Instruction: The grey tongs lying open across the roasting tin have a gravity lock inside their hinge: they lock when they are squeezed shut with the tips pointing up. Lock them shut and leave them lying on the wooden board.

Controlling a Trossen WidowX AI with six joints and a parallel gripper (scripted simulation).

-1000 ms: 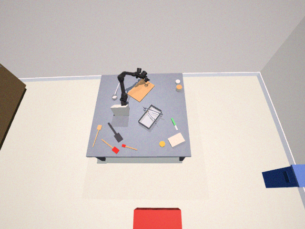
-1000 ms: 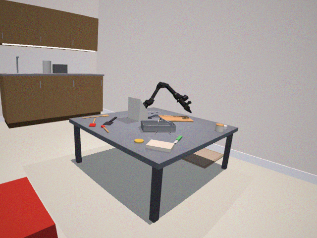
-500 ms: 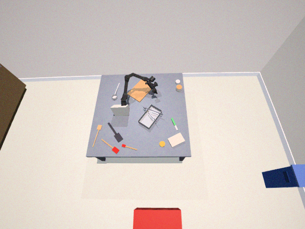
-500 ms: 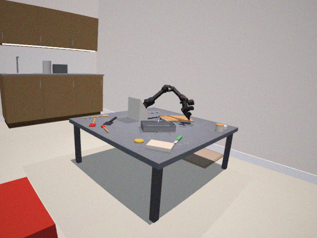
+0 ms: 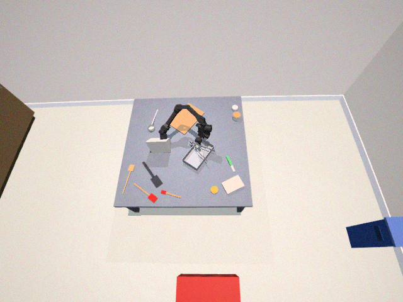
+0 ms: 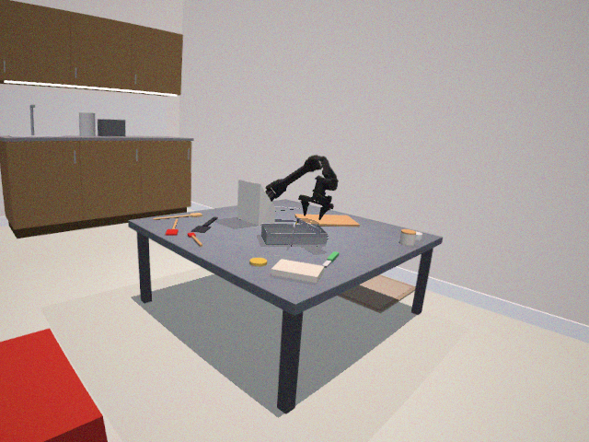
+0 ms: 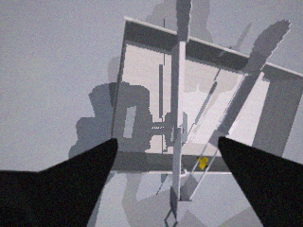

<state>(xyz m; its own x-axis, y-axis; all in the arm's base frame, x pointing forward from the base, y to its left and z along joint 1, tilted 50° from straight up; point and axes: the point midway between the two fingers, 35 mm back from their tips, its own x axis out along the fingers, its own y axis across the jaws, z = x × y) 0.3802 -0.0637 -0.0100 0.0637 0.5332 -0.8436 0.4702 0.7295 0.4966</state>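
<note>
The roasting tin lies 40 mm behind my gripper tip, 90 mm to the right of it and 80 mm below it. Round my gripper tip: orange disc: 80 mm ahead, 480 mm to the right, 100 mm below; then beige slab: 260 mm ahead, 440 mm to the right, 90 mm below; then wooden board: 150 mm behind, 380 mm to the left, 100 mm below.
</note>
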